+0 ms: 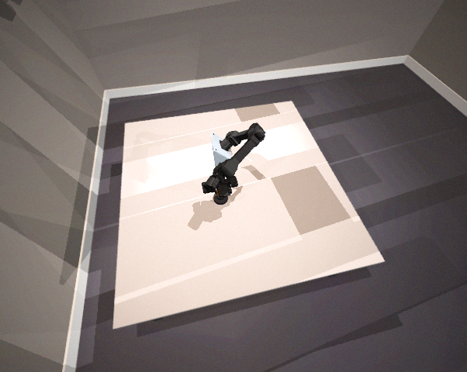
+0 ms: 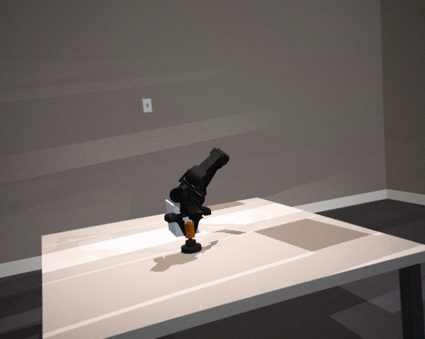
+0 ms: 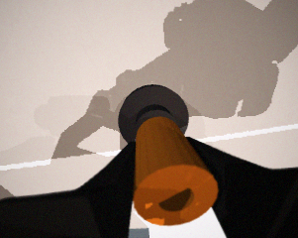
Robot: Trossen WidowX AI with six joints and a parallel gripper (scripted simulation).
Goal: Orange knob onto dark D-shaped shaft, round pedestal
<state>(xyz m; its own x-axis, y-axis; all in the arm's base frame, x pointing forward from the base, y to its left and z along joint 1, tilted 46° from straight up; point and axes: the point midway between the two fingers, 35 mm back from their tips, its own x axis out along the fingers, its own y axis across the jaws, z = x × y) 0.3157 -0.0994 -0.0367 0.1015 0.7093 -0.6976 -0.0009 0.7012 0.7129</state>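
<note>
Now: gripper tip 40 mm above the dark round pedestal. Round my gripper tip: orange knob 20 mm above.
</note>
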